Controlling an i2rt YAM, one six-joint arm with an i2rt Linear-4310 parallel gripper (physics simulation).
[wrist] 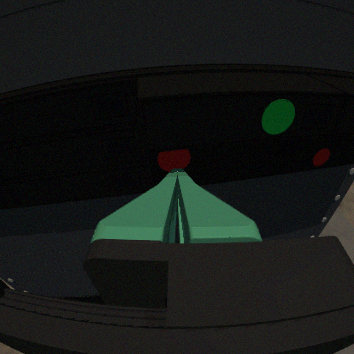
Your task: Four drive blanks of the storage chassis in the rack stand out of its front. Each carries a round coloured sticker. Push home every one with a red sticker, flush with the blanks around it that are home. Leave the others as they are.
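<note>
My gripper (176, 176) is shut and empty, its green fingertips at the lower edge of a dark red sticker (174, 161) near the middle of the wrist view. Whether they touch its blank is hard to tell. The top of this sticker is cut off in a straight line. A green sticker (278, 116) shows whole on a blank to the upper right. A smaller, narrower red sticker (321, 157) is at the far right, lower than the green one. The blanks' faces are nearly black, so how far each stands out cannot be read. A fourth sticker does not show.
A dark grey panel (175, 35) spans the top of the view, above the chassis front. A dark blue-grey surface (295, 200) lies below the blanks, with small round studs (337, 197) along its right edge. The black gripper body (250, 285) hides the lower middle.
</note>
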